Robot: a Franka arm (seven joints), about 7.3 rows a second.
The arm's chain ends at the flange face. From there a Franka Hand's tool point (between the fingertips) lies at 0.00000 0.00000 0.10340 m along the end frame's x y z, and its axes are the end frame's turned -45 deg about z.
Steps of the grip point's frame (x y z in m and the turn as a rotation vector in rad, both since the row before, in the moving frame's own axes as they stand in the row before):
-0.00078 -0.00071 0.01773 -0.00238 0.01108 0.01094
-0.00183 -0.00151 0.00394 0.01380 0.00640 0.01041
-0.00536 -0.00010 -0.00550 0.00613 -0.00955 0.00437
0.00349 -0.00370 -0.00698 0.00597 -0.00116 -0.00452
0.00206 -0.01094 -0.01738 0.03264 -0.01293 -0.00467
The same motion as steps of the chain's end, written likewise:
-0.00204 0.00068 0.01774 0.00615 0.00952 0.01094
-0.00183 0.00171 0.00395 0.01428 -0.00523 0.01041
-0.00271 0.00347 -0.00549 -0.00242 -0.01109 0.00437
0.00037 -0.00473 -0.00698 0.00340 -0.00504 -0.00452
-0.00294 -0.00776 -0.01732 0.01394 -0.03222 -0.00467

